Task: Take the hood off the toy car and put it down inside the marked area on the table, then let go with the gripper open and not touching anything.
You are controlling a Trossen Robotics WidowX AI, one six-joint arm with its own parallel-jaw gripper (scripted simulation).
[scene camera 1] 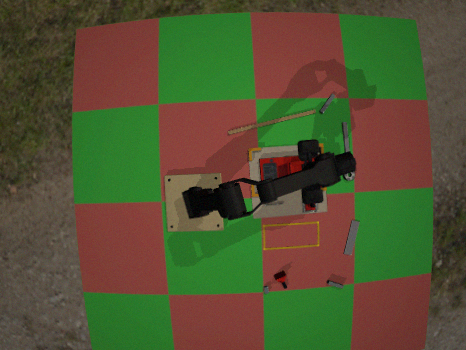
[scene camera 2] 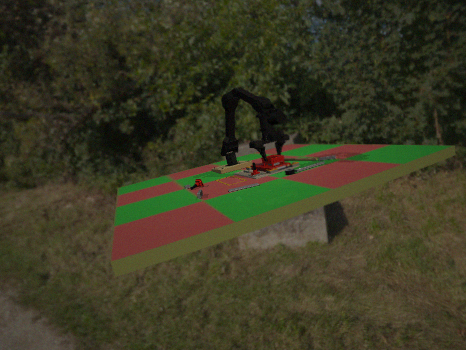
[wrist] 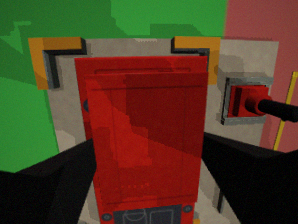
Labels:
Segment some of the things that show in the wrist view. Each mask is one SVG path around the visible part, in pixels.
My gripper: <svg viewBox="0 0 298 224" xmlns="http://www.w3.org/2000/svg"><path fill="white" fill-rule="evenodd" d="M93 138L16 173L0 170L0 224L77 224L97 169ZM204 132L201 158L241 224L298 224L298 150L284 153Z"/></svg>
A red hood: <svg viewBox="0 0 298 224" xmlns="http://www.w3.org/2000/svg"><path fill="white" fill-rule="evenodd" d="M208 71L84 75L104 212L197 203L202 143L205 131Z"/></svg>

